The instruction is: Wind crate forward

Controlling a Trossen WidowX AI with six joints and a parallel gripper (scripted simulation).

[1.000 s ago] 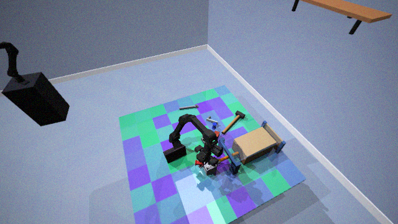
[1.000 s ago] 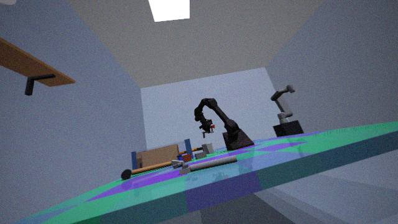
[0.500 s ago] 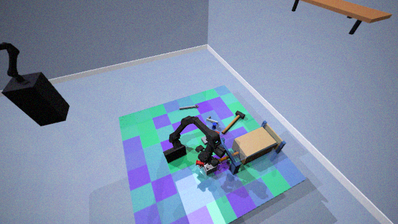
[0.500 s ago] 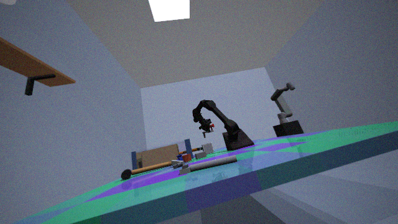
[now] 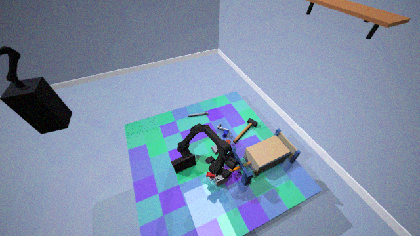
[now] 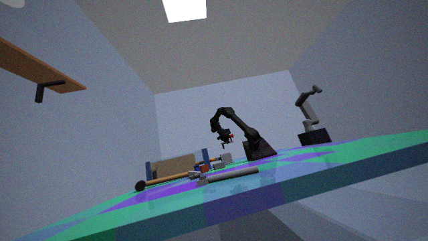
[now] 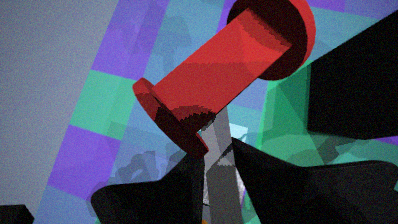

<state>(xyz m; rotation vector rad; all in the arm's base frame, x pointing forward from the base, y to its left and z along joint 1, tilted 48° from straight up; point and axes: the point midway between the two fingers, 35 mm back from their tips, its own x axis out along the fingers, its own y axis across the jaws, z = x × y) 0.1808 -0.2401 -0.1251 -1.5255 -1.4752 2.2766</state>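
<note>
The dark red knob lies 30 mm behind my gripper tip, 20 mm to the right of it and 50 mm above it. From my gripper tip the other things lie so: blue steel frame (220 mm ahead, 50 mm to the left, 60 mm below); then grey hand winch (40 mm ahead, 20 mm to the left, 140 mm below); then red-knobbed crank handle (20 mm above).
</note>
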